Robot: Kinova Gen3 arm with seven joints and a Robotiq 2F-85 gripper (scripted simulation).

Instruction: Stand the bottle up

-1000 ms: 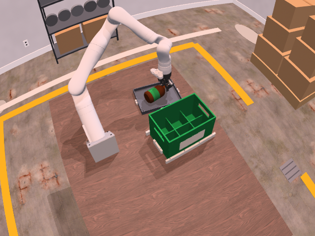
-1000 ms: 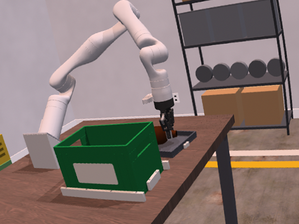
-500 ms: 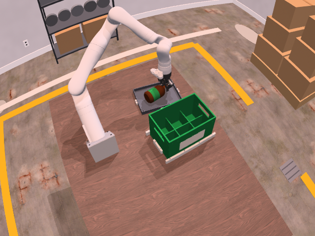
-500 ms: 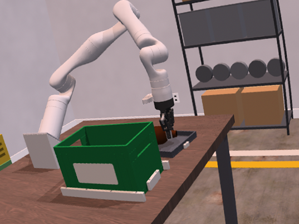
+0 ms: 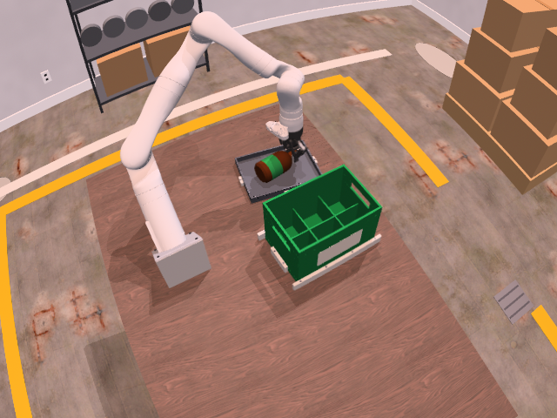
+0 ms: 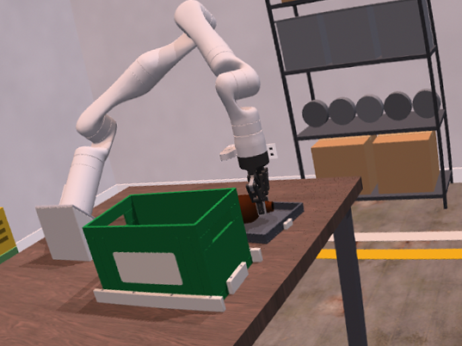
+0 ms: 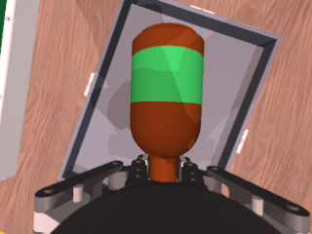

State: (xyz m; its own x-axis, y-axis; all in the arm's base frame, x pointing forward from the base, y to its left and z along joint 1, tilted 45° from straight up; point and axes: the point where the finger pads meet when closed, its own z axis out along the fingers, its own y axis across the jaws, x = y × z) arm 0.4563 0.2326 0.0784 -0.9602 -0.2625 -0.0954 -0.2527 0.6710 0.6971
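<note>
My hand is 50 mm past the bottle and 10 mm to the left of it. Round my hand: green crate: 320 mm to the right, 50 mm behind, 40 mm above; then dark grey tray: 50 mm behind, 30 mm below, 20 mm to the right.
</note>
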